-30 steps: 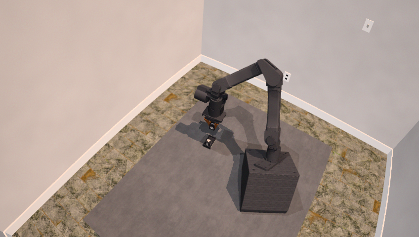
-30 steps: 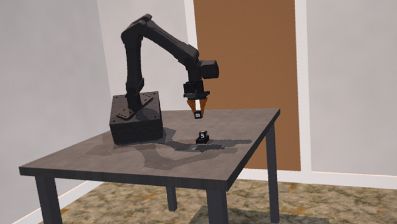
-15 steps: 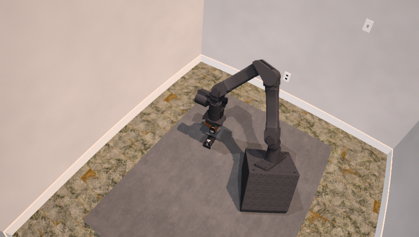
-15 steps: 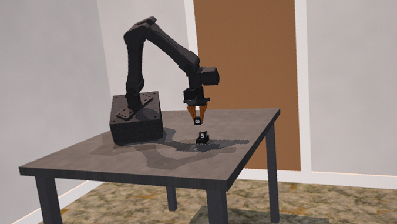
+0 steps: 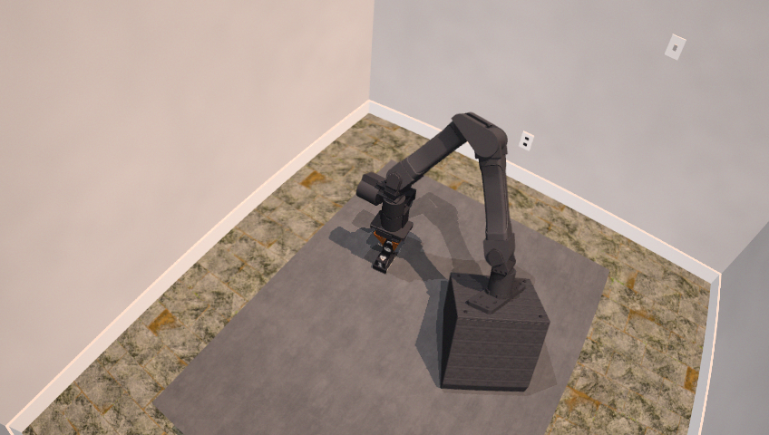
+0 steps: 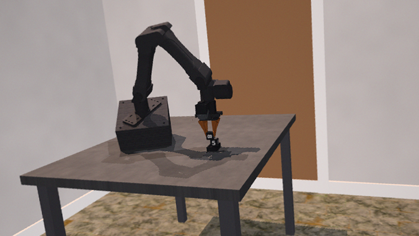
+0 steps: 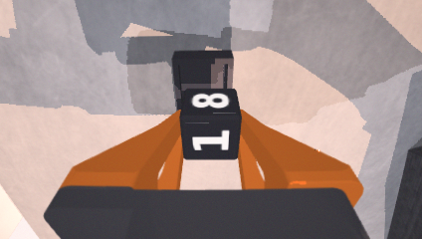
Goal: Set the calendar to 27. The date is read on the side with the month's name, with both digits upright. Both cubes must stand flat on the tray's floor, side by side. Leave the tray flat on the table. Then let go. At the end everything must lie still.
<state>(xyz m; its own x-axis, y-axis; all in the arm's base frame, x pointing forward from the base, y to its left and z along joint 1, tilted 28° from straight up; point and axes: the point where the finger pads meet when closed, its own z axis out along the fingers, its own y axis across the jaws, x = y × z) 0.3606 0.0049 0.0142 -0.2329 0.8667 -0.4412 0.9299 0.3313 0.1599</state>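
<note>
My gripper is now right at the black digit cube. From my hand the other things lie so: black tray 6 cm below, 2 cm to the left; black cube 4 cm below, 3 cm to the left.
</note>
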